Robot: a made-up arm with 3 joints. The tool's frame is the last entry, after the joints.
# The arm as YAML. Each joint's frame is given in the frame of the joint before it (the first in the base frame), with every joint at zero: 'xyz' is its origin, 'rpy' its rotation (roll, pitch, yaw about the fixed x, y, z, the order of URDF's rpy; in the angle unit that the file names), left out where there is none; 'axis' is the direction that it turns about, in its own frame. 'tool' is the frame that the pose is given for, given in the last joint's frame.
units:
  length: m
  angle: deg
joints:
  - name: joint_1
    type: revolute
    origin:
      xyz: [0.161, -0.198, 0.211]
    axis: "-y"
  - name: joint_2
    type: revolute
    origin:
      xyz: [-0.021, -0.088, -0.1]
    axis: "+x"
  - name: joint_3
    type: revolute
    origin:
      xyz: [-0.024, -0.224, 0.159]
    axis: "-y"
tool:
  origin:
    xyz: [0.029, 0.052, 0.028]
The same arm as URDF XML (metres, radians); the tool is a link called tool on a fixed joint. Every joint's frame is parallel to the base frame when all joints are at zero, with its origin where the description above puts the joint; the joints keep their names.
<robot name="arm">
  <joint name="tool_fixed" type="fixed">
    <parent link="link3"/>
    <child link="tool"/>
    <origin xyz="0.029 0.052 0.028" rpy="0 0 0"/>
  </joint>
  <joint name="joint_3" type="continuous">
    <parent link="link2"/>
    <child link="link3"/>
    <origin xyz="-0.024 -0.224 0.159" rpy="0 0 0"/>
    <axis xyz="0 -1 0"/>
  </joint>
  <joint name="joint_2" type="continuous">
    <parent link="link1"/>
    <child link="link2"/>
    <origin xyz="-0.021 -0.088 -0.1" rpy="0 0 0"/>
    <axis xyz="1 0 0"/>
  </joint>
  <joint name="joint_1" type="continuous">
    <parent link="base"/>
    <child link="link1"/>
    <origin xyz="0.161 -0.198 0.211" rpy="0 0 0"/>
    <axis xyz="0 -1 0"/>
  </joint>
  <link name="base"/>
  <link name="link1"/>
  <link name="link2"/>
  <link name="link3"/>
  <link name="tool"/>
</robot>

